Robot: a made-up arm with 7 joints. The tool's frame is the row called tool.
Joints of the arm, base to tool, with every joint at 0 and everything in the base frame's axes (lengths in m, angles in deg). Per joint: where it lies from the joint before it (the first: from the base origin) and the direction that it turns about. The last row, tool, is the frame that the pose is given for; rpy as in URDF.
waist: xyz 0 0 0 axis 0.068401 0.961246 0.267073
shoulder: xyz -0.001 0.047 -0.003 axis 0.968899 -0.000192 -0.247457
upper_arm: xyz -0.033 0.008 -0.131 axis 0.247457 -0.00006 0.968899
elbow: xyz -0.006 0 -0.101 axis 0.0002 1 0.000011
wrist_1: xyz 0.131 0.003 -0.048 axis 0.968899 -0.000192 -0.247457
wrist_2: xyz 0.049 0 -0.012 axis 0.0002 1 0.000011
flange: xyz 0.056 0 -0.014 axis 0.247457 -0.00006 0.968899
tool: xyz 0 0 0 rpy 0 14.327 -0.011
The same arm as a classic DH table. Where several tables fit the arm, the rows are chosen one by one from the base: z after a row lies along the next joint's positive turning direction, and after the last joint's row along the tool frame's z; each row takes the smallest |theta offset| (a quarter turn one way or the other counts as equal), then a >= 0, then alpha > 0; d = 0 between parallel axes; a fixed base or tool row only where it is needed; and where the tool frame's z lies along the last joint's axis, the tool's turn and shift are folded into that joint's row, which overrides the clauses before.
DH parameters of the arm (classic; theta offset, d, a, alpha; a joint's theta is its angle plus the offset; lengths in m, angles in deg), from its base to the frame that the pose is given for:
base (fixed): -4.07 0.0000 0.0000 -74.51
waist: -75.12 0.0443 -0.0160 -90.00
shoulder: 74.00 0.0002 -0.0080 90.00
upper_arm: 90.00 -0.2344 0.0192 -90.00
elbow: 90.00 0.0030 0.0141 90.00
wrist_1: 0.00 0.1892 -0.0005 -90.00
wrist_2: -90.00 0.0000 0.0577 90.00
flange: 0.00 0.0003 0.0000 0.00

